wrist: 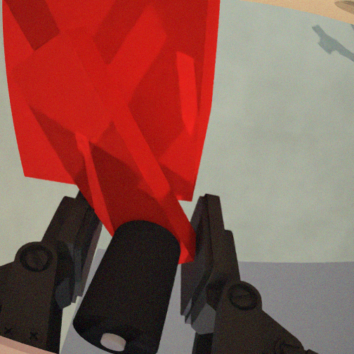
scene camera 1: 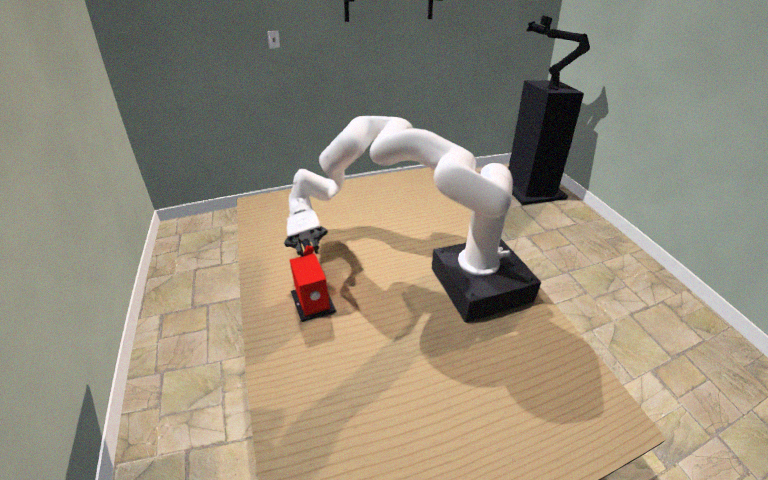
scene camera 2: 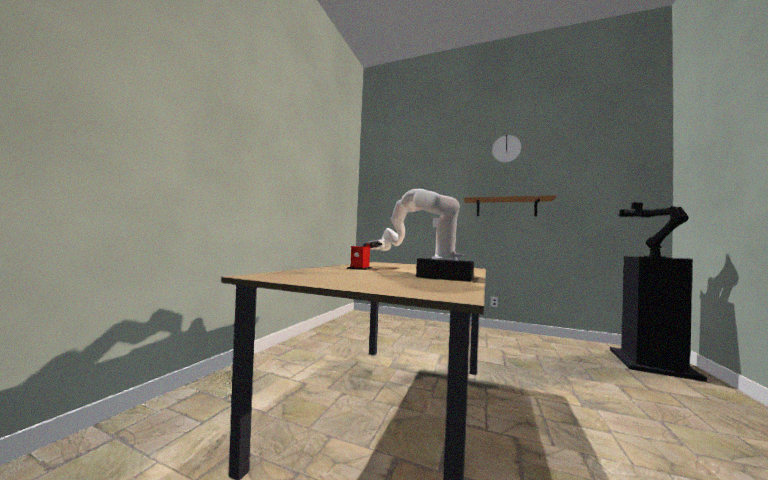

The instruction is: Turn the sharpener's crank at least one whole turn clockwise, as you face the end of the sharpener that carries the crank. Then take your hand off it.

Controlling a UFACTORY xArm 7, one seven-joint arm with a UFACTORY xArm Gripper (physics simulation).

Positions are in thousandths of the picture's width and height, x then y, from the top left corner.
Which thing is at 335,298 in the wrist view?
A red sharpener.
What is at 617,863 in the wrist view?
My gripper.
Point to a red sharpener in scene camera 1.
406,620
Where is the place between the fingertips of my gripper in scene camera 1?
At 402,526
